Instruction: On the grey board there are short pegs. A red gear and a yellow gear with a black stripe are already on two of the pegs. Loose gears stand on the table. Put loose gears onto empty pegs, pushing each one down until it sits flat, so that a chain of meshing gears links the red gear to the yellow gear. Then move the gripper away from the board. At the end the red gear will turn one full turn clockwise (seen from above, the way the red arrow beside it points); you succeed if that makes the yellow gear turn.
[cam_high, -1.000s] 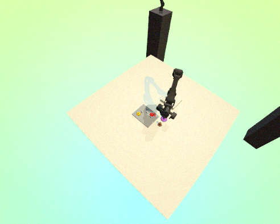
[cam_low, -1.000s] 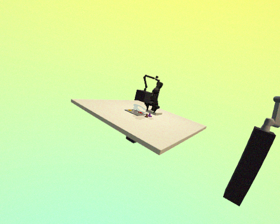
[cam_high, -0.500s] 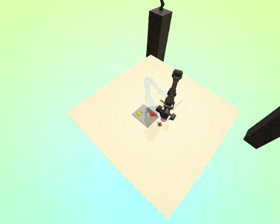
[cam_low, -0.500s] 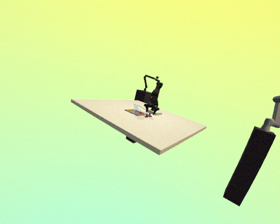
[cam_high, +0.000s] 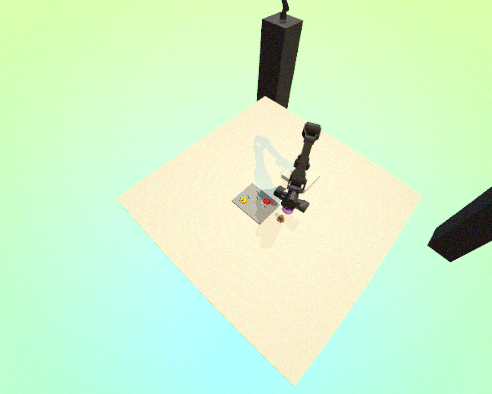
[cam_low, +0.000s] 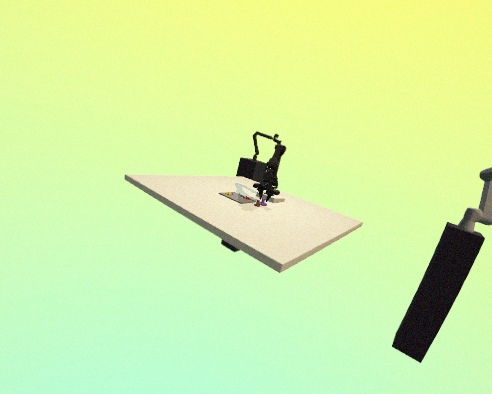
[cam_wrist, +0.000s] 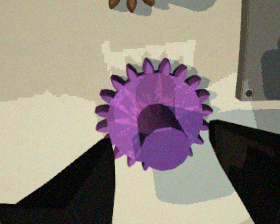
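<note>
Now: gripper tip 1 cm above the purple gear. Also, from my gripper tip: yellow gear: 21 cm to the right, 13 cm ahead, 1 cm below; red gear: 11 cm to the right, 5 cm ahead, 1 cm below; brown gear: 8 cm ahead, 1 cm to the left, 1 cm below.
</note>
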